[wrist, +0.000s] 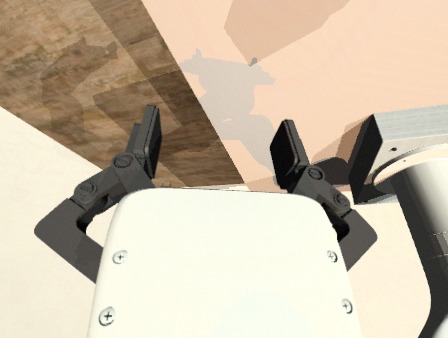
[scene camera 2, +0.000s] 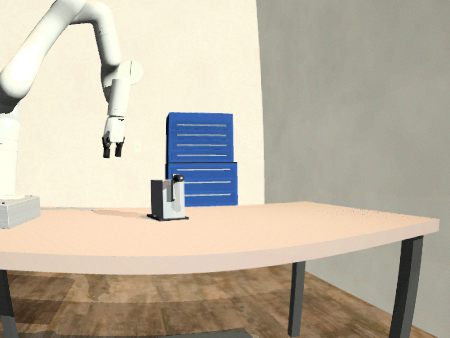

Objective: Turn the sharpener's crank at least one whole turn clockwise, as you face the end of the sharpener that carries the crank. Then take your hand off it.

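The sharpener stands upright on the table, a grey-white box on a thin black base plate. Its crank is a dark arm on the face toward the camera, standing upright with the round black knob at its top end. My gripper is open and empty, fingers pointing down. In the scene view it hangs in the air to the left of the sharpener and higher than its top, well apart from it. The sharpener's body and crank do not show in the wrist view.
The wooden table carries the robot's base at the left in the scene view. A blue drawer cabinet stands behind the sharpener. The table's edge and the wood floor show at the left in the wrist view.
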